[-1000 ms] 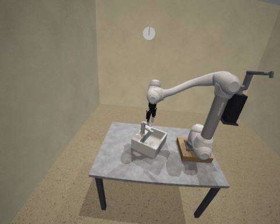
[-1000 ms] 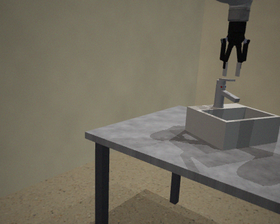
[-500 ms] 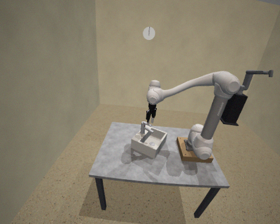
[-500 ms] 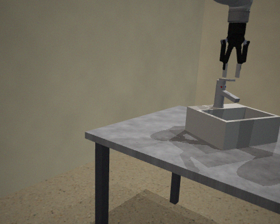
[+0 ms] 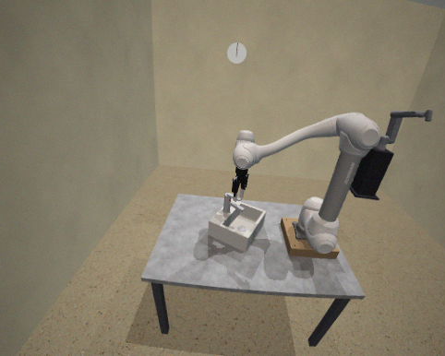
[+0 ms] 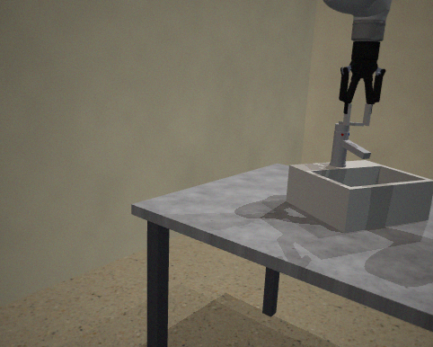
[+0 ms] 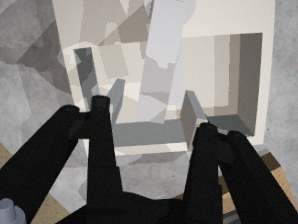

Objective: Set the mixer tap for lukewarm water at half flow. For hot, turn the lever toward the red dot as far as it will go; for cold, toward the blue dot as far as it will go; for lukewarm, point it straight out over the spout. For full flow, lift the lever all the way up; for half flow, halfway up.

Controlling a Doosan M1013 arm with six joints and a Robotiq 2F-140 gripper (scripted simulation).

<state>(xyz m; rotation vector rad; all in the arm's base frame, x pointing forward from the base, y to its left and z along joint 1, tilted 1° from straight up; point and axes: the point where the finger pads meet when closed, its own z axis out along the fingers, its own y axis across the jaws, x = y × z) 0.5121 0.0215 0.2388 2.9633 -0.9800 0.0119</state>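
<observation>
Now: the lever 30 mm ahead of my hand, 20 mm to the right of it and 30 mm below it. Also, from my hand: grey mixer tap: 50 mm ahead, 40 mm to the right, 80 mm below; white basin: 40 mm behind, 10 mm to the right, 270 mm below.
</observation>
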